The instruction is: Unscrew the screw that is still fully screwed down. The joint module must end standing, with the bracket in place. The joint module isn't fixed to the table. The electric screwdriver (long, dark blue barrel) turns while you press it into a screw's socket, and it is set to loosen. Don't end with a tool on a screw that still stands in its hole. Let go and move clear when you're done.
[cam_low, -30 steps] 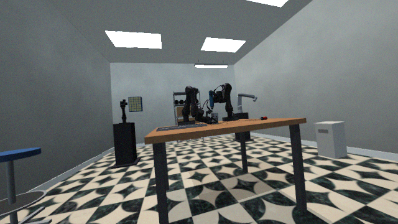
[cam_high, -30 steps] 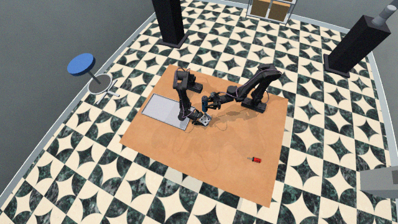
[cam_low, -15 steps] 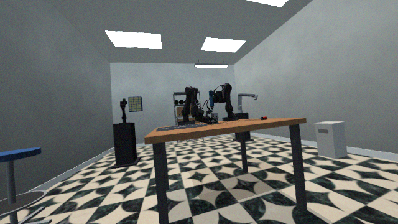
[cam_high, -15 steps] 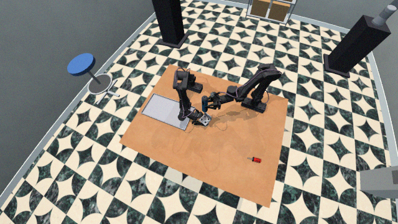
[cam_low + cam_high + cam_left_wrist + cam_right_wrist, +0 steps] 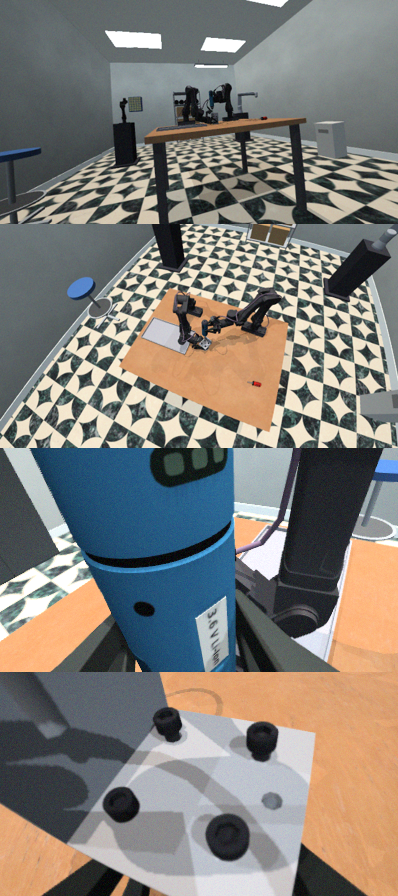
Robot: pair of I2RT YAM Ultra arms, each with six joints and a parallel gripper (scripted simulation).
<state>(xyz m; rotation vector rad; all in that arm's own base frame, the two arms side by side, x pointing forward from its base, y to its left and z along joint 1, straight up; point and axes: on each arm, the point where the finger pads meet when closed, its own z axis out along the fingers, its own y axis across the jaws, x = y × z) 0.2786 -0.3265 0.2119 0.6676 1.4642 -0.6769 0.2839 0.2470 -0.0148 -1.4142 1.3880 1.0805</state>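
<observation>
Now: the round joint module right at my right hand. Round my right hand: grey mat (33 cm to the right, 2 cm below, 1 cm ahead); grey bracket (5 cm above); screw (5 cm above, 2 cm to the right, 1 cm ahead).
</observation>
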